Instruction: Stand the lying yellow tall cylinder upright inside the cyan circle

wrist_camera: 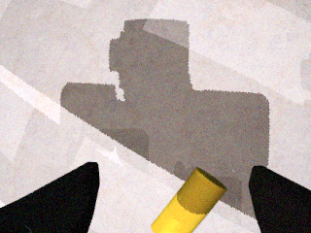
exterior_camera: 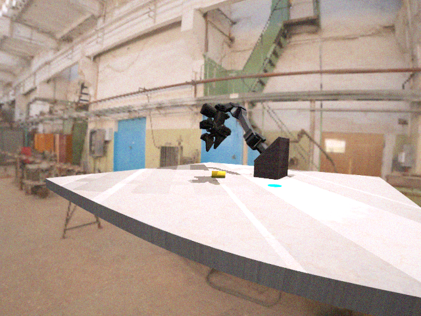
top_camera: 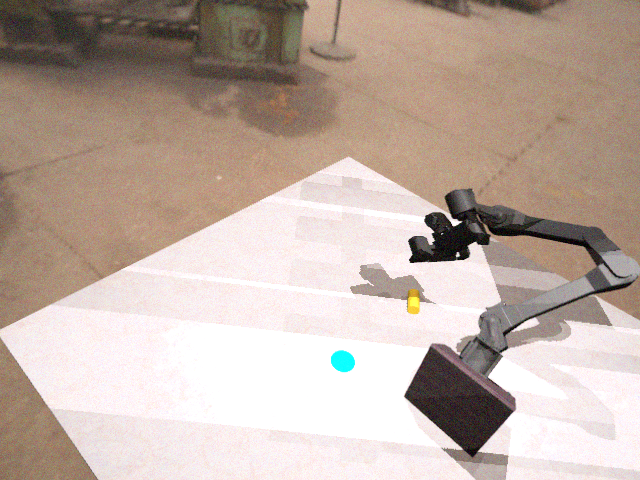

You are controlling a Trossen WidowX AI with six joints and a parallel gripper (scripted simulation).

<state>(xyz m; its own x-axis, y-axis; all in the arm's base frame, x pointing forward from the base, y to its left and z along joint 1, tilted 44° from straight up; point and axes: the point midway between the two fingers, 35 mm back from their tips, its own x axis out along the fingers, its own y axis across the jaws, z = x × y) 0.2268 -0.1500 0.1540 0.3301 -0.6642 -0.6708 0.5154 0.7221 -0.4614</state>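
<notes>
Now: the yellow cylinder 120 mm below my gripper tip, 40 mm behind it and 30 mm to the left of it. From my gripper tip the other things lie so: cyan circle (310 mm to the left, 130 mm below, 20 mm ahead).
</notes>
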